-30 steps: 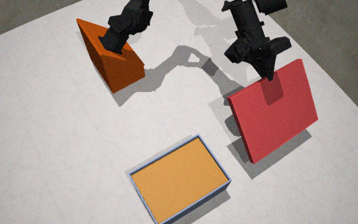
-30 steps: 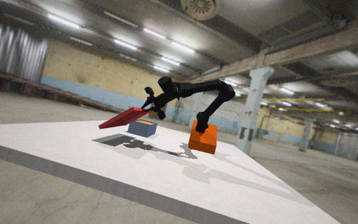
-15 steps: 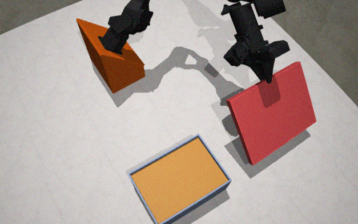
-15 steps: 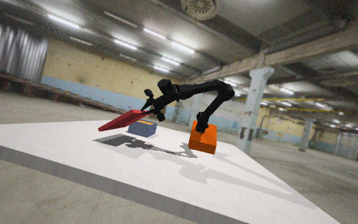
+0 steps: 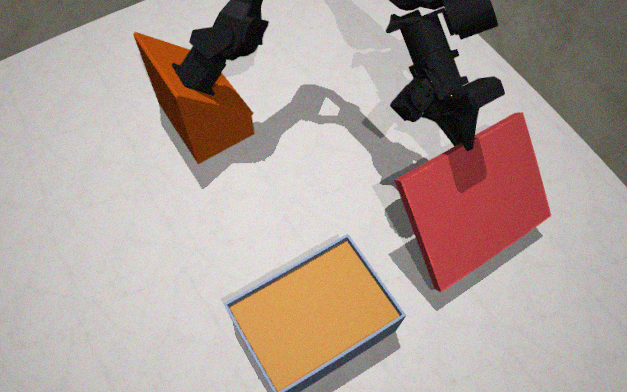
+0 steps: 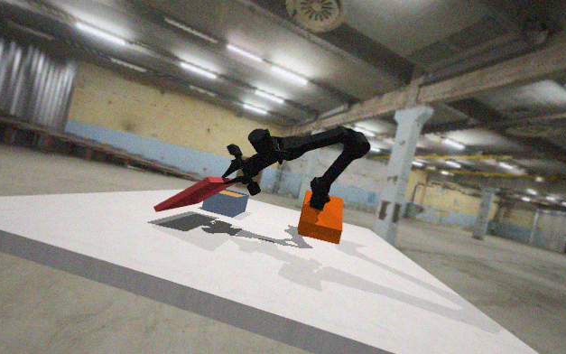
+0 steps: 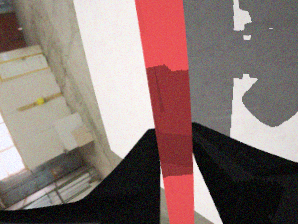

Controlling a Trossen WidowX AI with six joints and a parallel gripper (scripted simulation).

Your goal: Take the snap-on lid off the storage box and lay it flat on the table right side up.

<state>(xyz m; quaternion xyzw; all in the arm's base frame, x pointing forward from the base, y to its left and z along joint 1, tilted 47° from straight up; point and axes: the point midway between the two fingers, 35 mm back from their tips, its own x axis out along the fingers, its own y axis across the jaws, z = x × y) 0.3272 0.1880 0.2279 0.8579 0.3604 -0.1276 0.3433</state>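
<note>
My gripper tip is now 7 cm short of the red lid and 5 cm above it. Round my gripper tip: storage box: 31 cm to the right, 12 cm below, 8 cm ahead.
</note>
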